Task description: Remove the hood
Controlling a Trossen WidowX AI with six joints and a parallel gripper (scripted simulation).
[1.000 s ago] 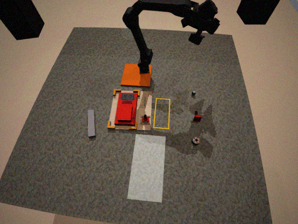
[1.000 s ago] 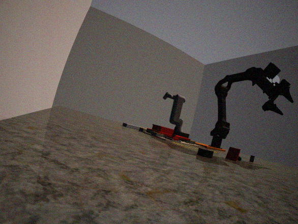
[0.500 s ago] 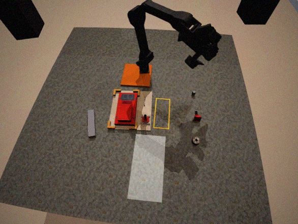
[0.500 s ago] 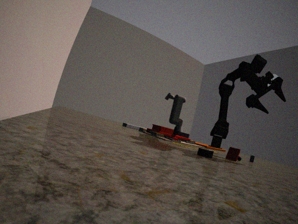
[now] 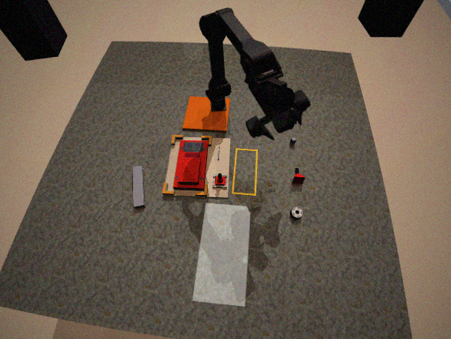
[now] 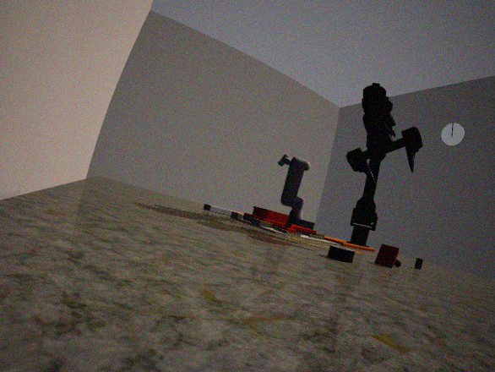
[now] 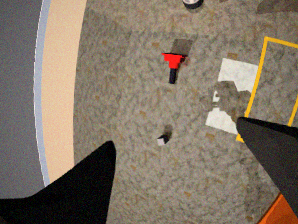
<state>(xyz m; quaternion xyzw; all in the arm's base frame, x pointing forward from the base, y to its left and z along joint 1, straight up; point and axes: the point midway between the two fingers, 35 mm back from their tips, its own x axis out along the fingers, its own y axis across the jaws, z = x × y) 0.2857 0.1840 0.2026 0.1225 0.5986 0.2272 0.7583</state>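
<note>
Right now the grey mount is 70 mm ahead of my gripper tip, 220 mm to the right of it and 150 mm below it. Round my gripper tip: grey bar 60 mm ahead, 510 mm to the right, 180 mm below.
</note>
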